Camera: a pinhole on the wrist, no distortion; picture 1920 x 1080 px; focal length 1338.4 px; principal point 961.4 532.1 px. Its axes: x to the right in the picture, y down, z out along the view. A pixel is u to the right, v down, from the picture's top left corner.
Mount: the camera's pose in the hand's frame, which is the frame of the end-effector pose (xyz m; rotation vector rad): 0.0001 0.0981 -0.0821 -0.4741 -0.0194 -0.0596
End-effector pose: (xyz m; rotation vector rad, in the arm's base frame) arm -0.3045 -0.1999 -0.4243 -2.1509 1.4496 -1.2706
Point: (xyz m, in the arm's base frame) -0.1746 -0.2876 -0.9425
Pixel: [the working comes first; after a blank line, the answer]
In the camera's frame: -0.1717 -0.0793 0.5370

534 335
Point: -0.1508 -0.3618 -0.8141
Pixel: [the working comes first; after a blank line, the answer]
In the camera's frame: -0.0377 -0.1064 0.4747

855 232
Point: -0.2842 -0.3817 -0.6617
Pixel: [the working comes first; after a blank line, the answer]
In the camera's frame: 0.0356 -0.0177 0.3069

1117 455
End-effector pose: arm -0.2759 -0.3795 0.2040 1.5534 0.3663 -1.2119
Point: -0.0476 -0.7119 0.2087
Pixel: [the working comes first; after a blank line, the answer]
In the camera's frame: 0.2078 0.0742 0.3165

1840 846
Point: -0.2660 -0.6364 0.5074
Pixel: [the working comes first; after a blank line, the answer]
In the camera's frame: -0.1568 -0.0078 0.3709

396 504
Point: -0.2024 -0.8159 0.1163
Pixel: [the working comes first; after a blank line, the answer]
In the camera's frame: 0.2655 -0.1084 0.3981

1854 168
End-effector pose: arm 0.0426 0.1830 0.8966 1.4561 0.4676 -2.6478
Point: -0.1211 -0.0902 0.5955
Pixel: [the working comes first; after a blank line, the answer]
In the camera's frame: 0.3147 0.1244 0.2177

outside the picture
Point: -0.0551 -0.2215 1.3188
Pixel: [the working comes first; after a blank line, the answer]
In the camera's frame: -0.3217 -0.0953 0.5202

134 287
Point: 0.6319 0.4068 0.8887
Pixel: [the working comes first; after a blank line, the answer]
In the camera's frame: -0.3027 0.0344 -0.4969

behind the camera
